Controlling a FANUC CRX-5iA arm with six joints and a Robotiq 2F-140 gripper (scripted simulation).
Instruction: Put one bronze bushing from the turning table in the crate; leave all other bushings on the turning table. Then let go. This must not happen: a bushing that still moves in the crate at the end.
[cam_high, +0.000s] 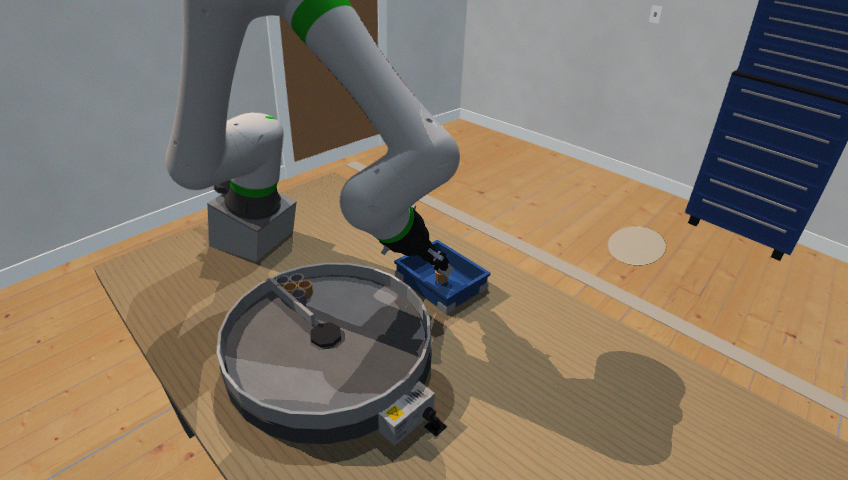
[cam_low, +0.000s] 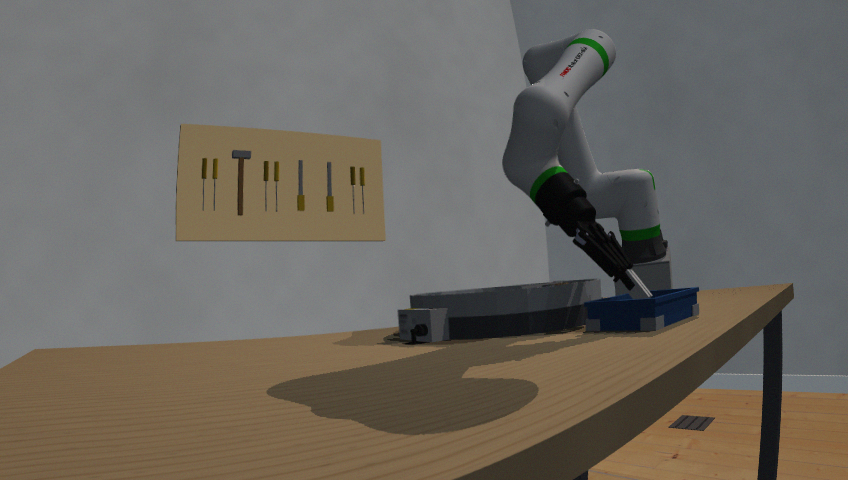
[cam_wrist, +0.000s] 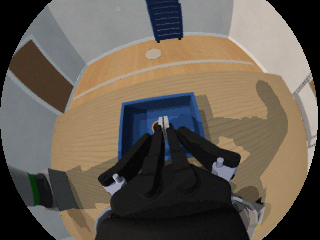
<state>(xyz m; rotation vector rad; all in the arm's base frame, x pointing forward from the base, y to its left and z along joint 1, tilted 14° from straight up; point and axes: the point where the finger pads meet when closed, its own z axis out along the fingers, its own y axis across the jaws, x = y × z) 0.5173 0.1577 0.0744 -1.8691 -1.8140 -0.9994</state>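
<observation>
Right now the blue crate is 4 cm below my hand, 1 cm to the left of it and 1 cm behind it. Also, from my hand: round grey turning table: 33 cm to the right, 6 cm behind, 1 cm below.
</observation>
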